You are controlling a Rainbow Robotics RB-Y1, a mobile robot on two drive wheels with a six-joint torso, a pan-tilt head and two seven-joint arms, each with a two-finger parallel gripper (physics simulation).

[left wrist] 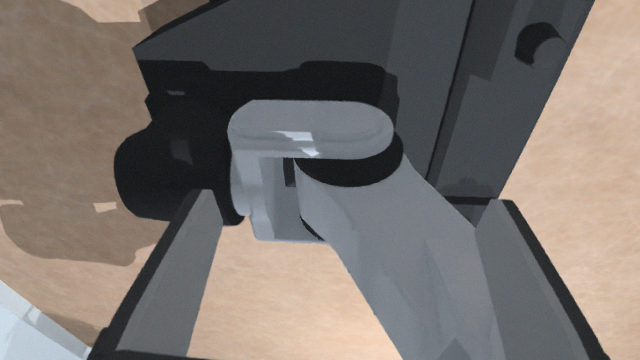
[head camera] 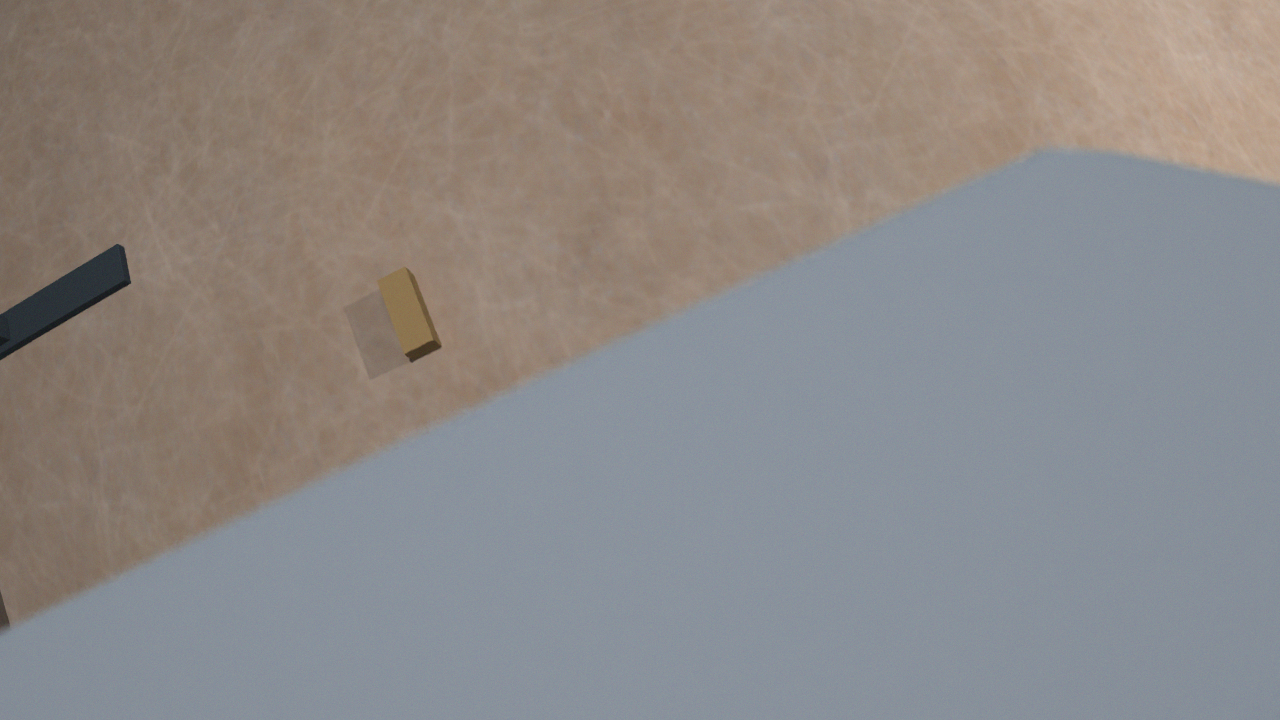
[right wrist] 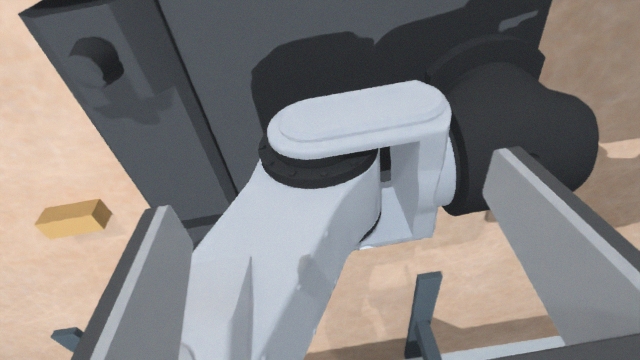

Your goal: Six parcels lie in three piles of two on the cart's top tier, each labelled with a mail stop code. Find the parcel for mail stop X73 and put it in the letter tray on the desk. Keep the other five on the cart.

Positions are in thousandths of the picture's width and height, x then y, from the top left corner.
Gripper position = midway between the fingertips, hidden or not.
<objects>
left gripper: left wrist 545, 588; not seen in the right wrist view (out of frame)
right gripper: right wrist 523, 551; not seen in the left wrist view (out of frame)
</objects>
